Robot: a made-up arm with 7 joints. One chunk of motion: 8 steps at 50 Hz.
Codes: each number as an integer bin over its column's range. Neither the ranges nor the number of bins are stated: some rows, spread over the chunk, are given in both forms.
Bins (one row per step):
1: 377 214 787 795 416 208 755
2: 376 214 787 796 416 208 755
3: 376 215 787 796 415 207 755
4: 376 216 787 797 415 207 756
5: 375 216 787 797 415 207 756
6: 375 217 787 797 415 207 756
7: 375 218 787 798 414 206 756
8: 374 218 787 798 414 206 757
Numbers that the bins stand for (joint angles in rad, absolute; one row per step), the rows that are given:
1: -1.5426 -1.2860 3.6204 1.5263 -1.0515 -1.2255 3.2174
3: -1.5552 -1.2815 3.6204 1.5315 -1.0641 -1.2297 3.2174
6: -1.5678 -1.2725 3.6204 1.5366 -1.0641 -1.2297 3.2300
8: -1.5804 -1.2680 3.6204 1.5418 -1.0767 -1.2339 3.2426
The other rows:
2: -1.5552 -1.2860 3.6204 1.5315 -1.0515 -1.2255 3.2174
4: -1.5552 -1.2770 3.6204 1.5366 -1.0641 -1.2297 3.2300
5: -1.5678 -1.2770 3.6204 1.5366 -1.0641 -1.2297 3.2300
7: -1.5678 -1.2680 3.6204 1.5418 -1.0767 -1.2339 3.2300

